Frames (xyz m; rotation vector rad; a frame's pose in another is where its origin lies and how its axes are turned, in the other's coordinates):
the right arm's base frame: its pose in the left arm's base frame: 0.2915 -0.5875 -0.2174 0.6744 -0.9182 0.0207
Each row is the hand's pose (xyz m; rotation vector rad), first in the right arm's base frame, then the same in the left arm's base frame.
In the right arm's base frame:
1: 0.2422 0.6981 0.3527 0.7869 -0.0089 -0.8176
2: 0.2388 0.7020 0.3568 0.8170 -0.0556 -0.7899
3: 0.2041 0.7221 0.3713 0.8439 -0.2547 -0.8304
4: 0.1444 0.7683 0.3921 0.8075 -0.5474 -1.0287
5: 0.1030 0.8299 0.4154 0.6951 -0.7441 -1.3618
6: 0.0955 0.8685 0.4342 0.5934 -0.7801 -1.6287
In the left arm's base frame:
1: -0.0191 -0.2877 0.4783 1.7469 -0.5645 -0.3653
2: -0.0253 -0.2859 0.4796 1.7720 -0.6203 -0.3437
3: -0.0634 -0.2688 0.4707 1.8416 -0.7913 -0.4474
4: -0.1292 -0.2278 0.4598 1.9141 -0.9721 -0.7768
5: -0.1899 -0.1807 0.4715 1.9290 -0.9684 -1.2395
6: -0.2196 -0.1583 0.4943 1.9019 -0.8321 -1.5564

